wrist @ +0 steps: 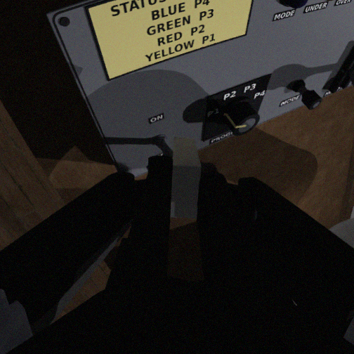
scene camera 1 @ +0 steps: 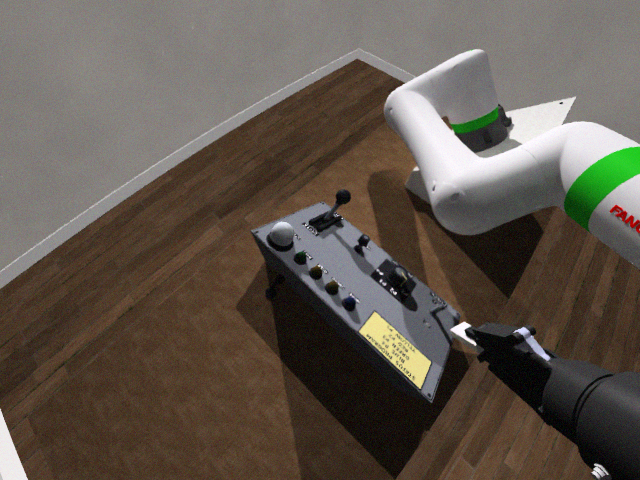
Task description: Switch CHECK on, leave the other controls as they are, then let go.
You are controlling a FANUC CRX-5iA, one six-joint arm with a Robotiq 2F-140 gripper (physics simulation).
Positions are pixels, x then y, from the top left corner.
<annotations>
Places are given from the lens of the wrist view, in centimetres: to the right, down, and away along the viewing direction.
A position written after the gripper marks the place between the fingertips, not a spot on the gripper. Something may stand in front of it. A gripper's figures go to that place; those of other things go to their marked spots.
gripper point(wrist: 182, 156): 0, -2, 21
grey control panel point(wrist: 145, 79): -3, -10, 26
</annotations>
